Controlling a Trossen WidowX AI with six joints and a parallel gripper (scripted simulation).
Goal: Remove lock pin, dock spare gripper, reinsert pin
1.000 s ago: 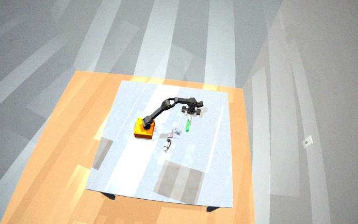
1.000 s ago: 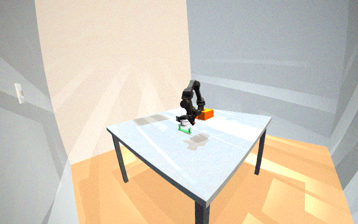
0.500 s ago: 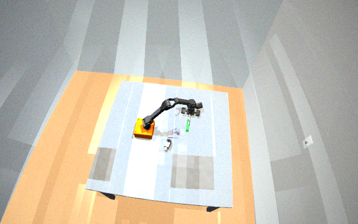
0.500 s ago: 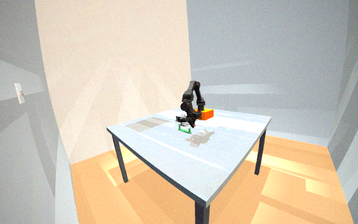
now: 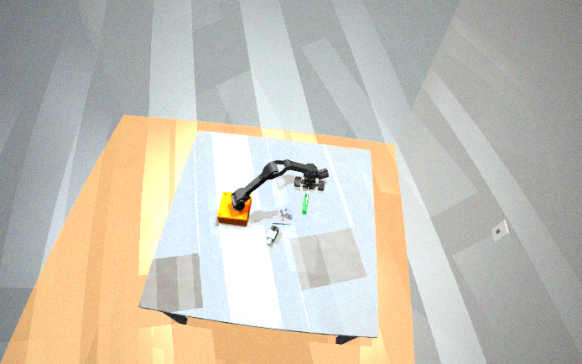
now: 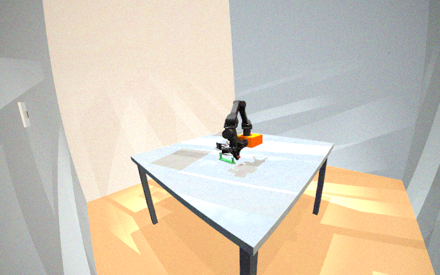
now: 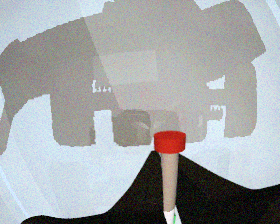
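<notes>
My gripper tip is 10 mm short of the green bracket, 110 mm to the left of it and 10 mm above it. Also, from my gripper tip: spare gripper 120 mm behind, 380 mm to the right, 10 mm below; then mount 80 mm behind, 240 mm to the right, 20 mm above.
</notes>
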